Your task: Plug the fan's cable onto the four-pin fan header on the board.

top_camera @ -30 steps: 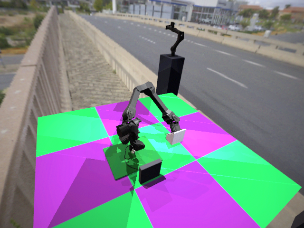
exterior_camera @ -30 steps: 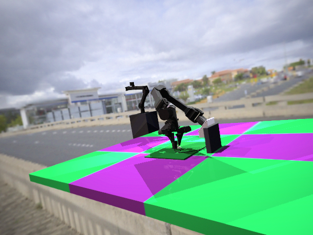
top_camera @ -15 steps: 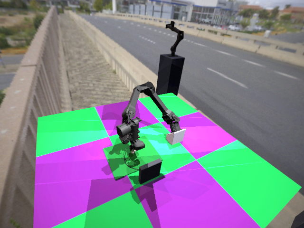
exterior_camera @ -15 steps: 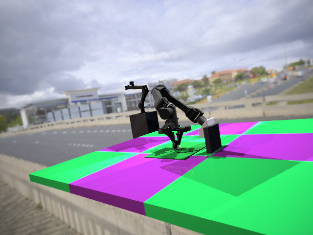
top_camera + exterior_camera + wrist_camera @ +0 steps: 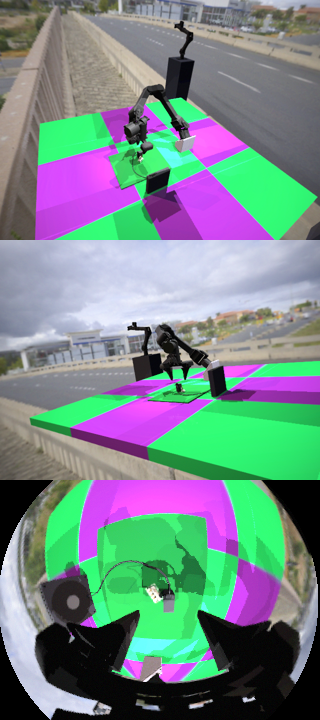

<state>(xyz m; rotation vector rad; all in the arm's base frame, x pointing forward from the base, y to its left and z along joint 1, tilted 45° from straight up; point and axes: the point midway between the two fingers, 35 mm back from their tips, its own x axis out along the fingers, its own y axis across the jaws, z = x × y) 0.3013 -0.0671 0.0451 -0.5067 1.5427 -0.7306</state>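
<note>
Now: the dark plug 4 cm below my gripper tip. The rest, counted from my gripper tip: dark green board 3 cm ahead, 4 cm to the left, 8 cm below; then dark fan 4 cm ahead, 22 cm to the left.
</note>
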